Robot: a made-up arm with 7 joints.
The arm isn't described. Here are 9 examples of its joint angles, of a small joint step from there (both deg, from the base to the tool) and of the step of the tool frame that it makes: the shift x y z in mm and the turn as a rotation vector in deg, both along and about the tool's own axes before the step.
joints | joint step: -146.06 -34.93 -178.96 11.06 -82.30 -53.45 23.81 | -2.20 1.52 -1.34 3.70 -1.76 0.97 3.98
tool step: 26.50 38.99 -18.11 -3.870 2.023 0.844
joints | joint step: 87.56 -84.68 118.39 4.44 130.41 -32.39 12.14 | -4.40 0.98 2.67 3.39 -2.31 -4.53 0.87
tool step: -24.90 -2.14 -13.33 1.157 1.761 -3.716
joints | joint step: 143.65 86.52 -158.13 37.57 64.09 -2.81 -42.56 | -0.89 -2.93 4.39 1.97 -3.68 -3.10 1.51
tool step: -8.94 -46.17 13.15 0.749 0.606 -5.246
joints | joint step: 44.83 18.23 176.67 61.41 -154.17 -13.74 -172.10 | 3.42 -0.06 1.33 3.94 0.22 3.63 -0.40
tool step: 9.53 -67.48 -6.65 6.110 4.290 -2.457
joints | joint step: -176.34 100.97 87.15 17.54 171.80 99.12 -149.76 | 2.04 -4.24 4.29 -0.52 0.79 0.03 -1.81
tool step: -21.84 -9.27 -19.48 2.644 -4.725 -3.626
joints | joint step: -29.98 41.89 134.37 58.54 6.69 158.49 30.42 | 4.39 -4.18 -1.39 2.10 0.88 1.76 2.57
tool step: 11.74 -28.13 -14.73 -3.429 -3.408 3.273
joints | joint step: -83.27 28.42 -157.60 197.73 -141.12 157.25 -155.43 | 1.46 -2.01 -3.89 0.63 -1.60 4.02 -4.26
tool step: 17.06 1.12 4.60 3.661 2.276 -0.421
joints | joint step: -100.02 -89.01 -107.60 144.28 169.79 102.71 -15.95 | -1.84 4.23 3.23 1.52 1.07 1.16 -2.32
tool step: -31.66 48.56 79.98 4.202 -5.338 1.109
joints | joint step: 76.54 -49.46 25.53 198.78 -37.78 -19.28 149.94 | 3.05 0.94 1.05 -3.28 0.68 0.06 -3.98
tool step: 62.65 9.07 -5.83 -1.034 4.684 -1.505
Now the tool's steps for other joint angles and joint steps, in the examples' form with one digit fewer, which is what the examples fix.
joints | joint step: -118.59 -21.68 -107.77 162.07 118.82 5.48 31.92 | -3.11 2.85 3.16 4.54 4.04 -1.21 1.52
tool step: -89.6 -0.2 -6.6 1.58 -5.92 4.76
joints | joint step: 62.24 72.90 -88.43 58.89 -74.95 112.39 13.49 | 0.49 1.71 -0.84 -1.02 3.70 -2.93 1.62
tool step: 0.6 -11.5 3.1 2.64 0.69 0.57
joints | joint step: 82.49 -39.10 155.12 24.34 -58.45 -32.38 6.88 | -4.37 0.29 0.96 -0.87 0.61 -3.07 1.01
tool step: -11.2 3.2 -8.1 0.10 3.36 5.49
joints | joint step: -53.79 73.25 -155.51 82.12 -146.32 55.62 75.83 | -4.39 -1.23 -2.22 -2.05 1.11 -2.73 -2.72
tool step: -45.1 -55.6 -17.5 4.90 -0.90 -8.59
